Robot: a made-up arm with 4 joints.
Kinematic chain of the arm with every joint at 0, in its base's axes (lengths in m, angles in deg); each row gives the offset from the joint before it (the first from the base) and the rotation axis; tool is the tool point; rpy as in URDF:
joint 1: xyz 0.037 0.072 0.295 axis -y
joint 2: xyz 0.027 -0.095 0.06 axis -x
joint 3: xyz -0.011 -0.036 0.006 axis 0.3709 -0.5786 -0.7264
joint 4: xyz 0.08 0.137 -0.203 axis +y
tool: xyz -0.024 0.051 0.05 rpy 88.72 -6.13 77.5
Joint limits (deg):
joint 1: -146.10..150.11
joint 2: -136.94..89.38
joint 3: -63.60..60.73
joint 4: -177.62..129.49
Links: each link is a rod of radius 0.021 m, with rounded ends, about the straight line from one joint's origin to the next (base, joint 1, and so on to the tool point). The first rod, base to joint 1, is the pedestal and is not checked.
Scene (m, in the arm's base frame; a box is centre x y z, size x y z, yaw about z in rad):
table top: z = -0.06
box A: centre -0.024 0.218 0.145 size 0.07 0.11 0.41 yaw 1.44
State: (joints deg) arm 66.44 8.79 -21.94 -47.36
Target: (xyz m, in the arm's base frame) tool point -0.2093 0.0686 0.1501
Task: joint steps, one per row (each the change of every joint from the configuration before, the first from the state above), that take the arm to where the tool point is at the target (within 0.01 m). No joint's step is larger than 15 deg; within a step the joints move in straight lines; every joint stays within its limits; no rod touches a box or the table.
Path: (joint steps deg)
1: 5.12 -1.58 12.25 -3.81
2: 5.13 -1.58 12.25 -3.81
3: 5.12 -1.58 12.25 -3.81
4: -2.58 -12.86 -0.10 -4.34
5: -2.59 -12.86 -0.10 -4.33
6: -2.58 -12.85 -0.11 -4.34
7: -2.58 -12.86 -0.10 -4.34
8: -2.58 -12.86 -0.11 -4.33
9: 10.29 -12.52 -4.79 5.19
10: 10.29 -12.52 -4.79 5.19
11: 10.30 -12.52 -4.79 5.19
12: 10.29 -12.51 -4.80 5.19
13: 10.29 -12.52 -4.79 5.19

